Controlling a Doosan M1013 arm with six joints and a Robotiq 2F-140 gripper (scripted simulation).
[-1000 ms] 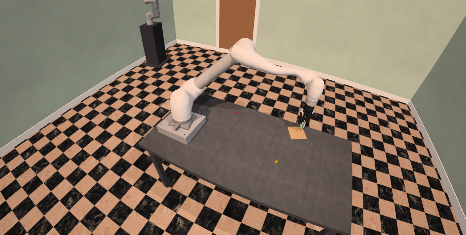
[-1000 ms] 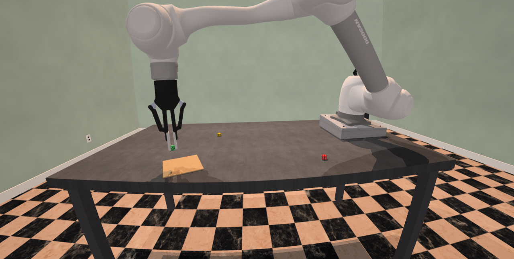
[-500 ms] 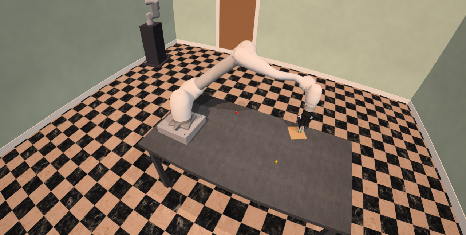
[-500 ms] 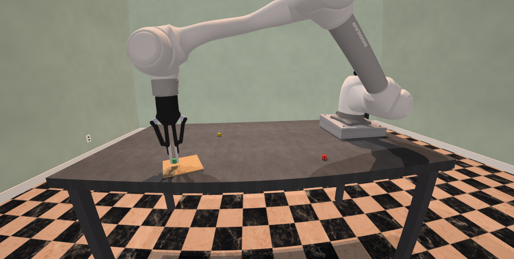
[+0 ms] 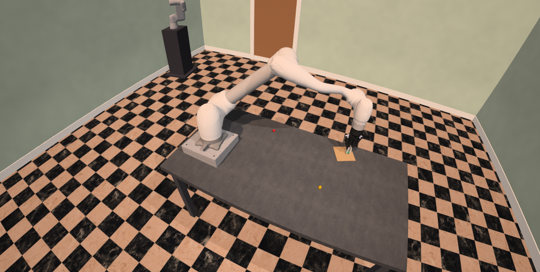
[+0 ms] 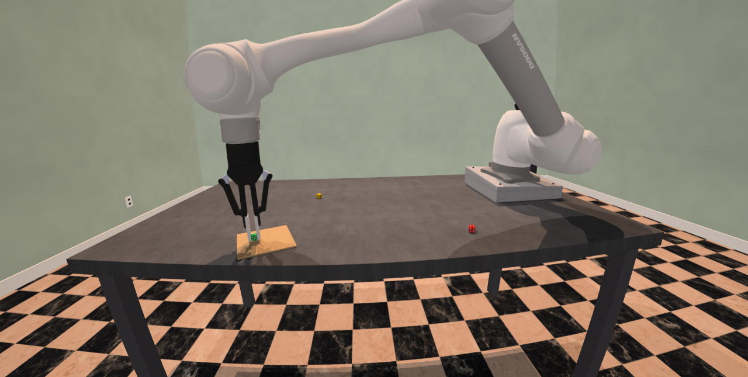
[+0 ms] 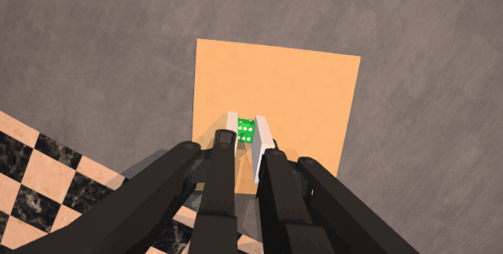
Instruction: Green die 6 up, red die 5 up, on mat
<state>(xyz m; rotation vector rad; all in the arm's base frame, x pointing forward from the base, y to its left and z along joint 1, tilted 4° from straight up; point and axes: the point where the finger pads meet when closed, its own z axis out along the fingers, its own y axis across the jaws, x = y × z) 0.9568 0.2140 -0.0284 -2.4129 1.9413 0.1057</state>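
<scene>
Right now my hand is 3 cm above the green die. Also, from my hand: yellow die 17 cm behind, 35 cm to the right, 4 cm below; red die 58 cm behind, 8 cm to the left, 4 cm below; orange mat 2 cm behind, 1 cm to the right, 4 cm below.
</scene>
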